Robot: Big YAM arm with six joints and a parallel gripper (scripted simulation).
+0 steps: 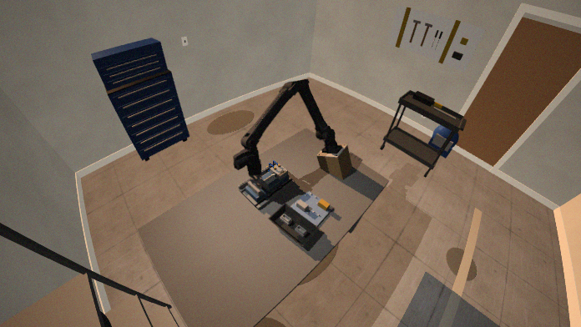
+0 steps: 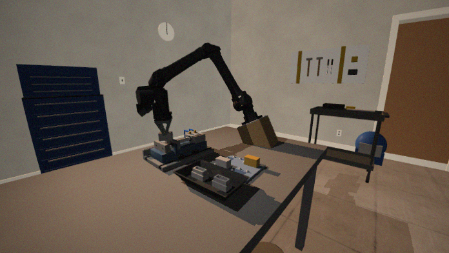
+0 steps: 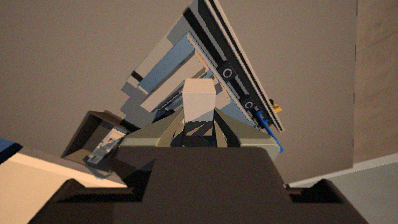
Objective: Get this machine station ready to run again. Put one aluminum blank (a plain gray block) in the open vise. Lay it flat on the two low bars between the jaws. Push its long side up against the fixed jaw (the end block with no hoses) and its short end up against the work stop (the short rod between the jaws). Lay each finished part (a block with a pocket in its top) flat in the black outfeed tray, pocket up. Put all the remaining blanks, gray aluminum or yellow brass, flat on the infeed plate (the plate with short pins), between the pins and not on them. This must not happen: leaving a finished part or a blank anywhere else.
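My gripper is now 9 cm above the vise, 6 cm past it and 3 cm to the right of it. From my hand the other things lie so: yellow brass blank (37 cm to the left, 16 cm behind, 11 cm below).
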